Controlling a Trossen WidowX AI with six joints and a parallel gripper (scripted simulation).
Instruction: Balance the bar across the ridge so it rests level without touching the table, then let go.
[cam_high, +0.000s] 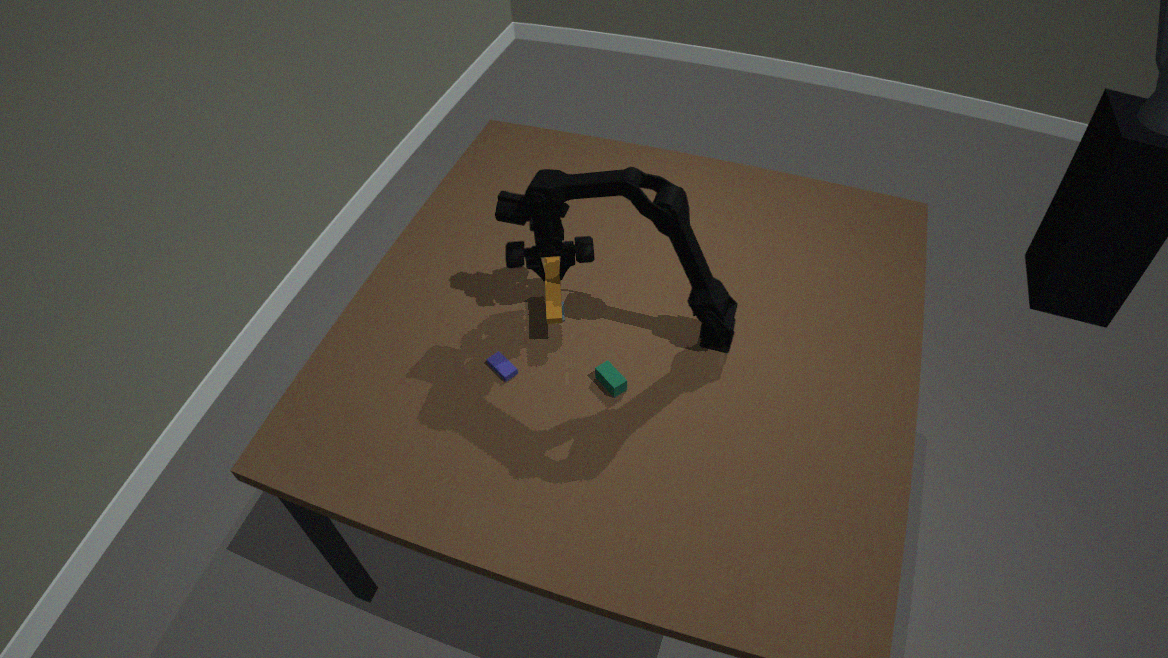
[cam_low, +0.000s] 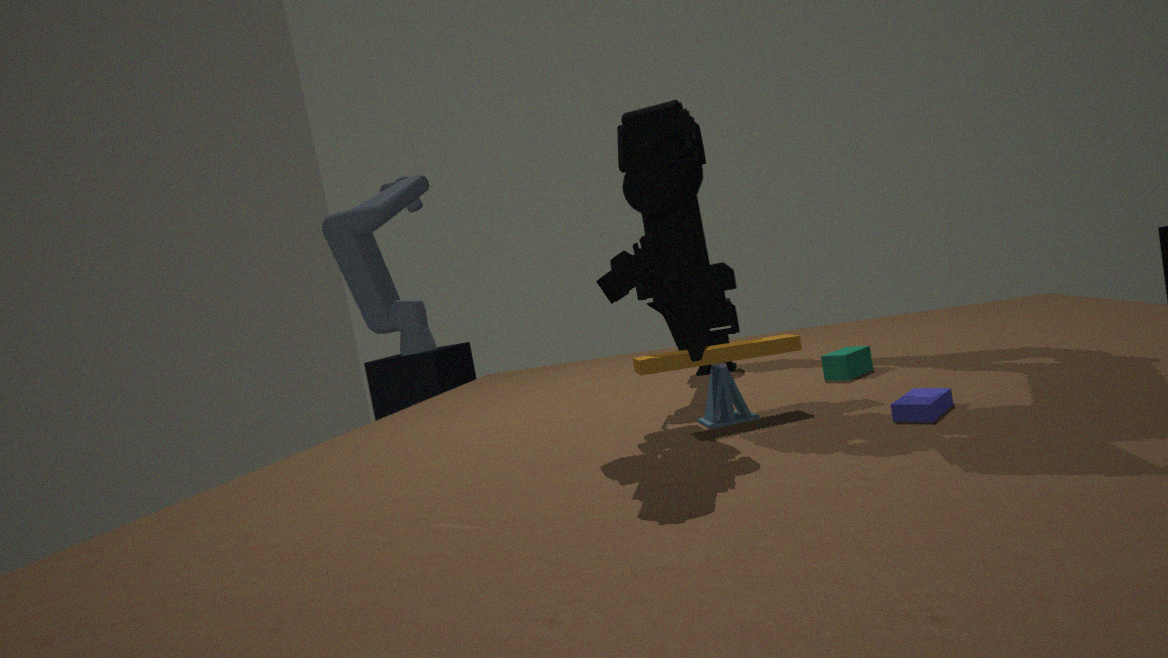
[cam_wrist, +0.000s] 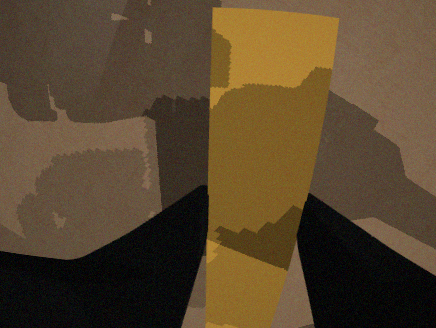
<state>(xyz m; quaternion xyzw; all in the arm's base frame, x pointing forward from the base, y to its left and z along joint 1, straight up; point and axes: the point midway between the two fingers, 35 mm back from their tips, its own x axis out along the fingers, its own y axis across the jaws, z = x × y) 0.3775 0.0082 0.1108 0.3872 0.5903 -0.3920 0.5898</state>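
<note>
My gripper tip is 1 cm past the yellow bar and 3 cm to the right of it. From my gripper tip the other things lie so: purple block: 4 cm ahead, 21 cm to the left, 7 cm below; then green block: 20 cm behind, 18 cm to the left, 6 cm below.
</note>
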